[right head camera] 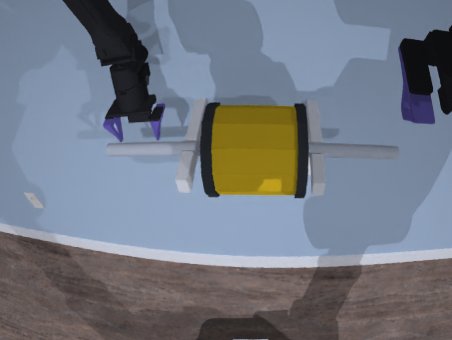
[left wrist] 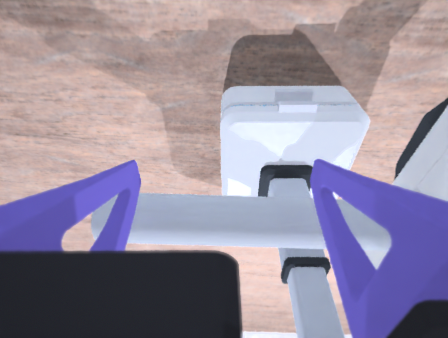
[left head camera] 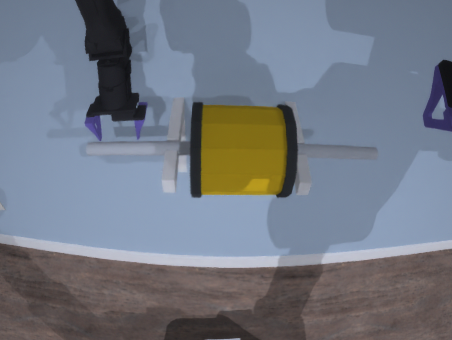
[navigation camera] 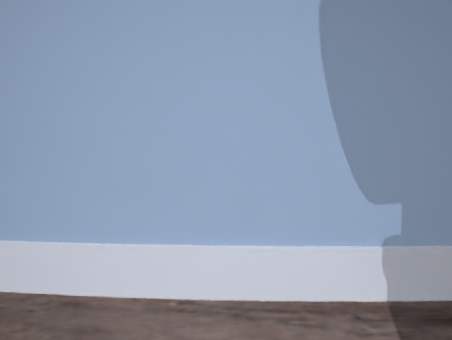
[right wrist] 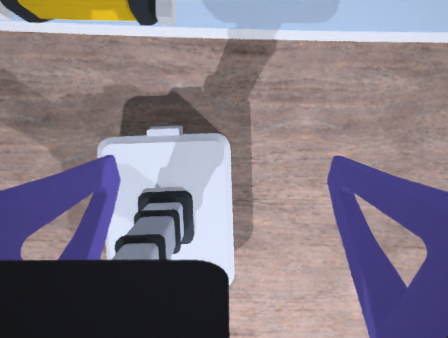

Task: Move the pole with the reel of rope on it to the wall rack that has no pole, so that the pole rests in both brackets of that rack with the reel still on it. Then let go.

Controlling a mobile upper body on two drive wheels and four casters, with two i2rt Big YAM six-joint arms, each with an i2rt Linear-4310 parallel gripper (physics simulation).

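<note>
A grey pole lies level across two white brackets on the wall. The left-hand bracket and the right-hand bracket stand beside a yellow reel with black rims, which is on the pole. My left gripper is open at the pole's left end, its fingertips just above the pole in the head views, holding nothing. My right gripper is open, beyond the pole's right end and apart from it. The rack with no pole does not show.
A blue wall with a white skirting meets a brown wood floor. The robot's white base shows in both wrist views. A small white wall plate sits low at the left.
</note>
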